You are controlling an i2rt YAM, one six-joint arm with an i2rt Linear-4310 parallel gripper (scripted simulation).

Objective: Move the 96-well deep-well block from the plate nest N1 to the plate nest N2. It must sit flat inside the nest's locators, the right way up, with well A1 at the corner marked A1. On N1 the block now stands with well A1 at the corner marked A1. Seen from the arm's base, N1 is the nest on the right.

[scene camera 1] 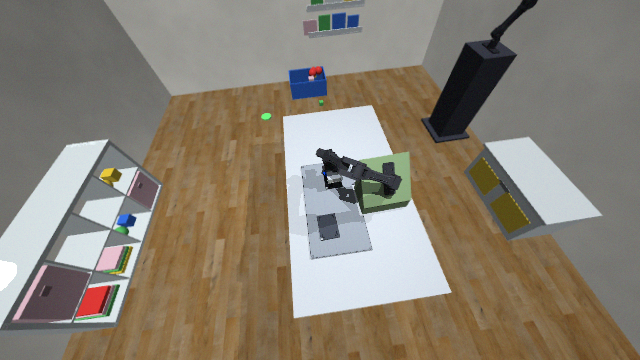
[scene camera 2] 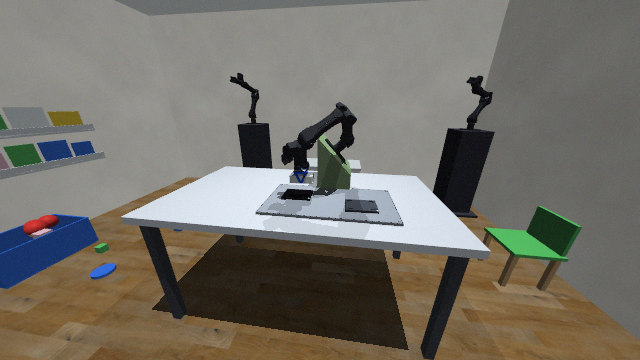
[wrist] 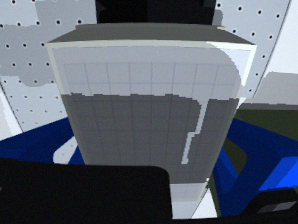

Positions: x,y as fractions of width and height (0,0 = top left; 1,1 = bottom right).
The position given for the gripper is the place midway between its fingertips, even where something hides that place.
In view: the gripper (wrist: 0.51,0.51) and a deep-well block (wrist: 0.46,0.42).
